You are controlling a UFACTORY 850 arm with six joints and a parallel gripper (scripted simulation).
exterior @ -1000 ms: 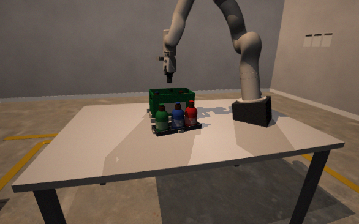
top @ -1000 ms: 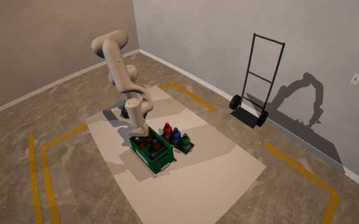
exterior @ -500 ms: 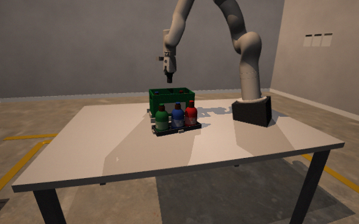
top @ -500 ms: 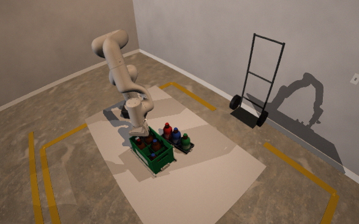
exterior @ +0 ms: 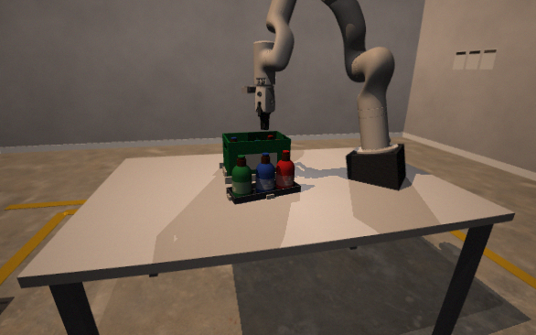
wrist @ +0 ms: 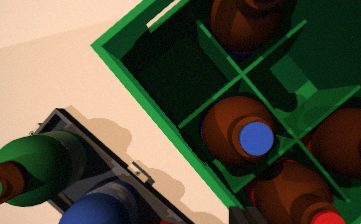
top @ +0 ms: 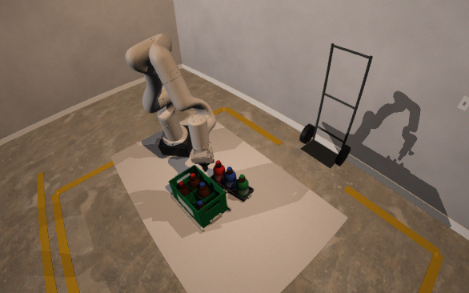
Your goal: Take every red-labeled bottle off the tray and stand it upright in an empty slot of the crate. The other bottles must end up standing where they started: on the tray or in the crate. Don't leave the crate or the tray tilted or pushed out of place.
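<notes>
Now: hand 16 cm above the red-labeled bottle, 12 cm to the right of it and 5 cm past it. The rest, counted from my hand: green crate: 16 cm below, 9 cm to the right, 2 cm ahead; brown bottle: 15 cm below, 5 cm to the right, 2 cm ahead; blue-labeled bottle: 16 cm below, 14 cm to the left, 4 cm ahead.
</notes>
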